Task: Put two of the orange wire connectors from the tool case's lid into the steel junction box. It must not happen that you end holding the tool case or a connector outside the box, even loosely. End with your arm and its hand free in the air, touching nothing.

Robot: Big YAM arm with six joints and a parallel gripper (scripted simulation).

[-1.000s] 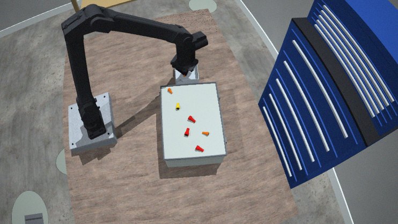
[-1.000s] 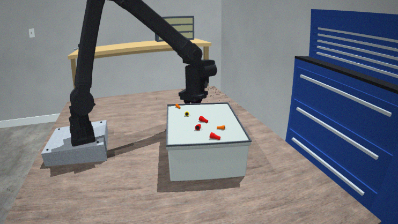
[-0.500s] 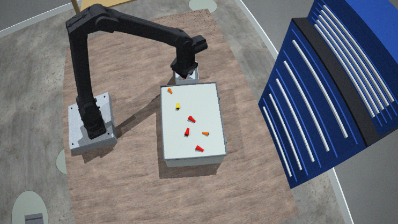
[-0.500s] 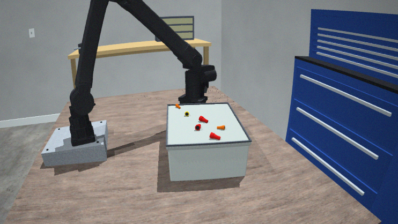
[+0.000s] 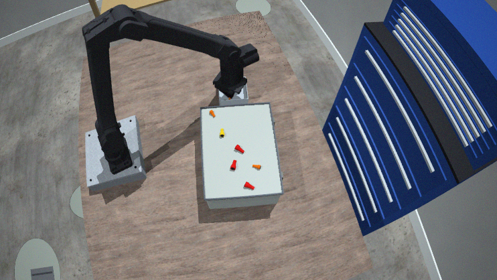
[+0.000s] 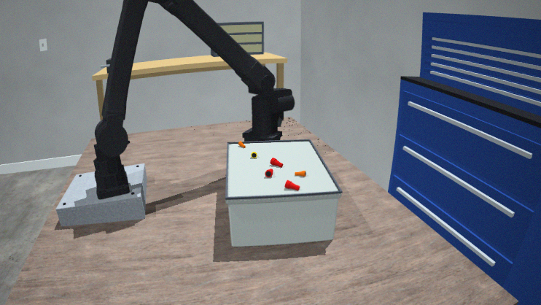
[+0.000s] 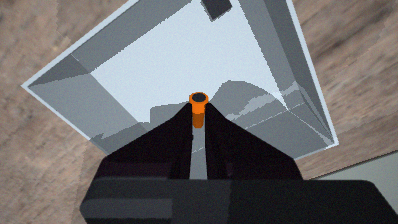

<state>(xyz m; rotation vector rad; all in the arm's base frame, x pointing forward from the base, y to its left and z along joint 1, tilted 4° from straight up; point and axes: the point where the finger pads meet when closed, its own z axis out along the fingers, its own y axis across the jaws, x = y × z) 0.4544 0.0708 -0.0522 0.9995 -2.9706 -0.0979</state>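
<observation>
Now: the junction box floor 1 cm ahead of my hand, 1 cm to the left of it and 1 cm below it. From my hand the other things lie so: yellow wire connector (11 cm behind, 18 cm to the right, 11 cm above); then tool case (8 cm behind, 25 cm to the right, 7 cm above).
</observation>
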